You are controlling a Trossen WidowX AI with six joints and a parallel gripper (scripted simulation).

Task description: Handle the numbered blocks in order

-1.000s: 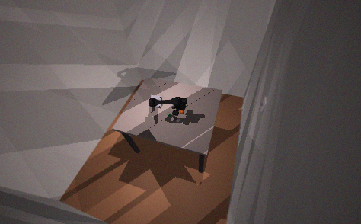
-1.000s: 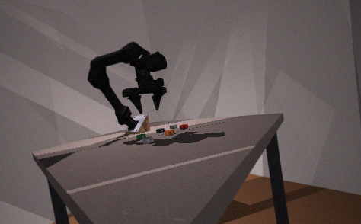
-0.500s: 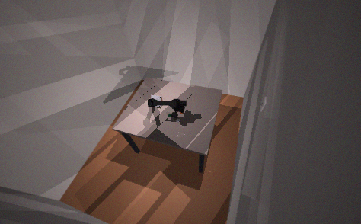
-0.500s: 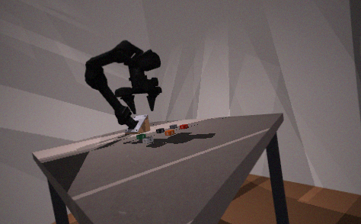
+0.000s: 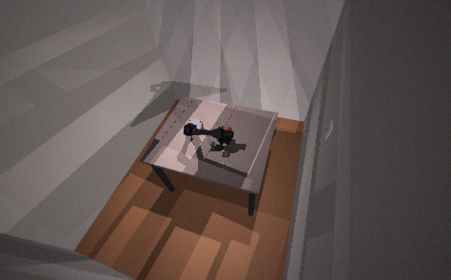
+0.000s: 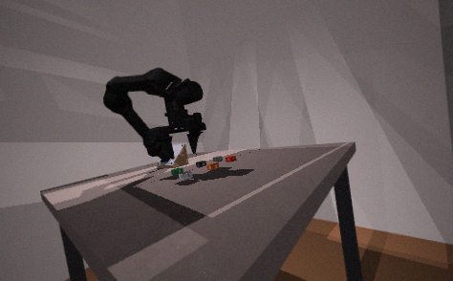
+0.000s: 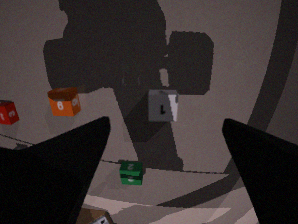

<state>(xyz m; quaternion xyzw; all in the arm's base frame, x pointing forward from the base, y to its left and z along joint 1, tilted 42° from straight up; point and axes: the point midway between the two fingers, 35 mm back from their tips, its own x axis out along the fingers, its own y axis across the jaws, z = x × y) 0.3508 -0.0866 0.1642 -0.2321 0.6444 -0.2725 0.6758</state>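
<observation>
Now: gripper tip 1 cm past the white block and 7 cm above it. The rest, counted from my gripper tip: orange block (13 cm to the left, 7 cm below); then green block (12 cm behind, 5 cm to the left, 7 cm below); then black block (11 cm behind, 18 cm to the left, 7 cm below).
</observation>
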